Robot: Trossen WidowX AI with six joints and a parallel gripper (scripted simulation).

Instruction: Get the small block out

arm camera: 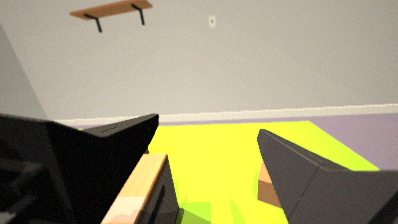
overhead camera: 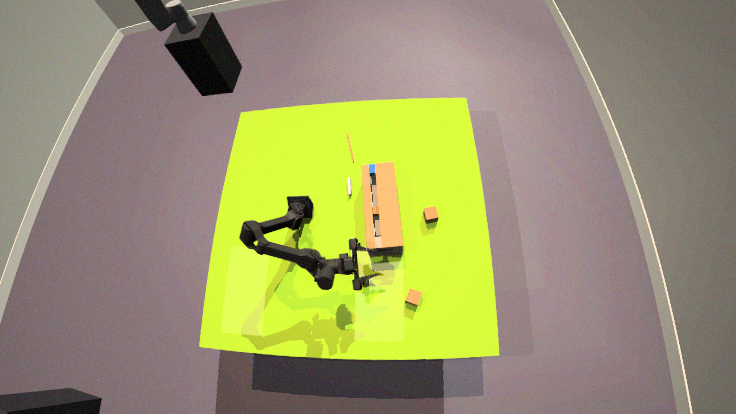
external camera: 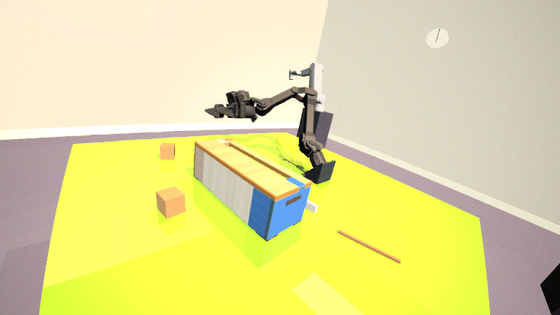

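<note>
My gripper tip is now 250 mm to the right of the brown block, 130 mm above it and 30 mm past it. Round my gripper tip: long box: 270 mm to the left, 160 mm below, 50 mm behind; then thin brown stick: 630 mm to the left, 220 mm below, 190 mm behind.
</note>
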